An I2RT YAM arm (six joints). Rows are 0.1 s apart.
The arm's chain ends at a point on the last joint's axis. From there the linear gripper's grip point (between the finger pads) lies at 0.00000 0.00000 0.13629 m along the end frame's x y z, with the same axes.
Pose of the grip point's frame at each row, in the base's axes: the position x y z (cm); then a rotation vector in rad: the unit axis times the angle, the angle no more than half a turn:
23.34 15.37 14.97 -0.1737 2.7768 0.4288
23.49 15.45 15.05 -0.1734 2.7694 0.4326
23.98 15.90 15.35 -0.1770 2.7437 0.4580
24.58 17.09 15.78 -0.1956 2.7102 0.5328
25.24 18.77 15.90 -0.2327 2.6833 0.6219
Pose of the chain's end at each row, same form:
19.28 11.11 27.26 -0.1737 2.7768 0.4288
19.35 11.15 27.30 -0.1734 2.7694 0.4326
19.60 11.33 27.42 -0.1770 2.7437 0.4580
20.08 11.78 27.50 -0.1956 2.7102 0.5328
20.86 12.60 27.24 -0.2327 2.6833 0.6219

